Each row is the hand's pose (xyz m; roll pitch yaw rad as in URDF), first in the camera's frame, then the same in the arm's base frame.
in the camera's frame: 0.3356 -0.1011 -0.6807 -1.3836 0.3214 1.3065
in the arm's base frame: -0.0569 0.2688 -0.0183 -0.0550 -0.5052 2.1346
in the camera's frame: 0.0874 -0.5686 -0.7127 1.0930 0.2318 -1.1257
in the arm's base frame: 0.0024 -0.2289 -0.1912 -0.9995 1.2147 -1.9692
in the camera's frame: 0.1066 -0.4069 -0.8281 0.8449 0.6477 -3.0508
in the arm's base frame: -0.1367 -0.1260 -0.0918 -0.2490 -0.4798 -2.1867
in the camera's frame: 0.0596 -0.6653 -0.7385 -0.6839 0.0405 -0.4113
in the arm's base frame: -0.0064 -0.3180 -0.2440 0.8640 1.1641 1.7323
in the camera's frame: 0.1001 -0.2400 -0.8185 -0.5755 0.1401 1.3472
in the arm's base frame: -0.1512 -0.0176 0.0348 0.8466 -0.5796 1.9359
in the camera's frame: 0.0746 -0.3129 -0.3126 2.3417 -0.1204 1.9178
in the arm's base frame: 0.3602 -0.0011 0.0225 -2.2088 -1.1601 1.5411
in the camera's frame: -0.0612 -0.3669 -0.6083 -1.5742 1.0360 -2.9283
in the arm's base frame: 0.0890 -0.1846 0.0621 -2.6481 -0.2235 -2.5100
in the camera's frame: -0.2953 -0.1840 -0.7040 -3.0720 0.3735 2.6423
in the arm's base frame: -0.0111 -0.2479 0.3509 2.5333 -1.0477 -2.3509
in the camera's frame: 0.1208 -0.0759 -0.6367 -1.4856 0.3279 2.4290
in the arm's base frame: 0.0020 0.1372 0.1488 -1.7677 -1.1825 -2.7082
